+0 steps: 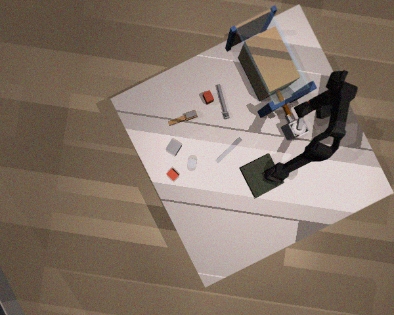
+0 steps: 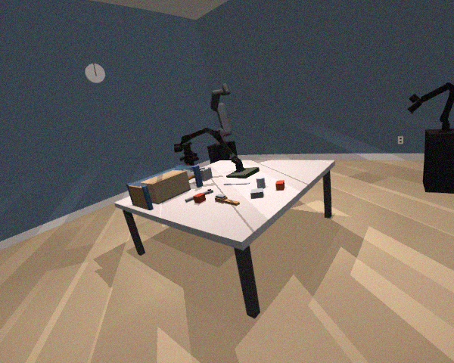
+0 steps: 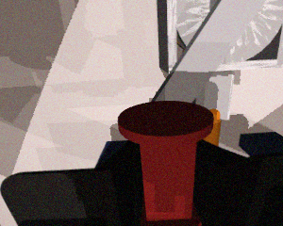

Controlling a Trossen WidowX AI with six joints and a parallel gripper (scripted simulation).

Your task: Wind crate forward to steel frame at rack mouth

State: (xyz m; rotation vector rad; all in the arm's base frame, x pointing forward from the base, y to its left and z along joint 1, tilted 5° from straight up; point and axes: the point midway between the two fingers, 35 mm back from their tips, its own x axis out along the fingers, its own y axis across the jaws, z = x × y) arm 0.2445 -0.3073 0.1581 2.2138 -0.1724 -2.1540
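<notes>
My gripper tip is now 30 mm past the winch handle, 20 mm to the right of it and 10 mm above it. From my gripper tip the other things lie so: blue frame 80 mm ahead, 50 mm to the left, 10 mm below; then red knob 20 mm above; then grey winch 100 mm behind, 80 mm below, 50 mm to the left.
</notes>
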